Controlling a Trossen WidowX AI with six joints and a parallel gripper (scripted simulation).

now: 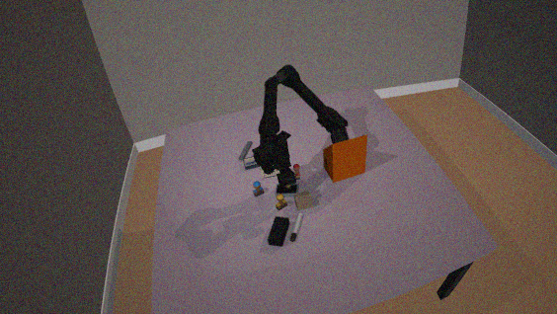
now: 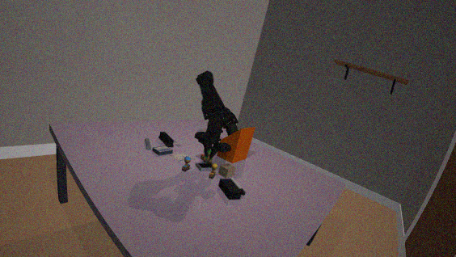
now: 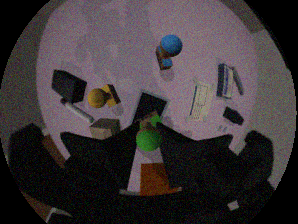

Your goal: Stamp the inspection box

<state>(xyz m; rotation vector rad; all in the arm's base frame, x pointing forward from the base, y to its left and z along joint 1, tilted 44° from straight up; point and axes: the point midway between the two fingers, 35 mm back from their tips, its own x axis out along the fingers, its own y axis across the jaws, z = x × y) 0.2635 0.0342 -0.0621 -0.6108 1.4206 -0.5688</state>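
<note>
My gripper tip is 50 mm above the dark ink pad. The rest, counted from my gripper tip: yellow-knobbed stamp (70 mm to the left, 40 mm below, 40 mm ahead); red-knobbed stamp (80 mm to the right, 60 mm behind, 40 mm below); green-knobbed stamp (right at my gripper tip).
</note>
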